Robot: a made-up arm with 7 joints.
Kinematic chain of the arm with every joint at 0, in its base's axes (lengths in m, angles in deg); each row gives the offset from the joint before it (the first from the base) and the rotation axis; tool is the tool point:
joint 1: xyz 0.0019 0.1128 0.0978 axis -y
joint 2: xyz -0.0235 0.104 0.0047 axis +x
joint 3: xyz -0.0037 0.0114 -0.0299 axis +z
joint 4: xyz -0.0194 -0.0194 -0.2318 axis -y
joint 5: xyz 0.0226 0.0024 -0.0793 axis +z
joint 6: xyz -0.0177 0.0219 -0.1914 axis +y
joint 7: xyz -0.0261 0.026 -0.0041 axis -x
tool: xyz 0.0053 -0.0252 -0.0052
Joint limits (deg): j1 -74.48..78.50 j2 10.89..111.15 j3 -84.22..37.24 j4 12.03..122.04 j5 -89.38..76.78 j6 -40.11..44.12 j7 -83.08..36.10
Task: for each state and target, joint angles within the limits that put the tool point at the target. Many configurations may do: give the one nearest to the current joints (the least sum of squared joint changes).
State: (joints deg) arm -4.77 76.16 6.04 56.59 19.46 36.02 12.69
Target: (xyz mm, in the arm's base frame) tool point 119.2 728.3 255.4
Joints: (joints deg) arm -33.70 109.17 9.53 15.96 19.69 3.35 -24.94
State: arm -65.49 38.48 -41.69 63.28 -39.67 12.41 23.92
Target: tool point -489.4 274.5 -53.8
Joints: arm -74.48 10.89 -67.40 19.00 -22.56 4.94 14.28
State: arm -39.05 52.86 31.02 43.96 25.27 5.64 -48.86
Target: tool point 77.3 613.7 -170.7
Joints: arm -21.88 48.97 22.82 56.89 26.84 3.80 -48.50
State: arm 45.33 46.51 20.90 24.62 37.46 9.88 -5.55
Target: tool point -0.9 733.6 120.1
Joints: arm 51.24 89.78 24.02 17.46 29.83 29.79 18.90
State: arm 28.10 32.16 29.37 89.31 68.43 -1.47 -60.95
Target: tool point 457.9 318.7 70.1
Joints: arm 58.74 10.89 12.04 63.69 71.25 -2.36 -64.21
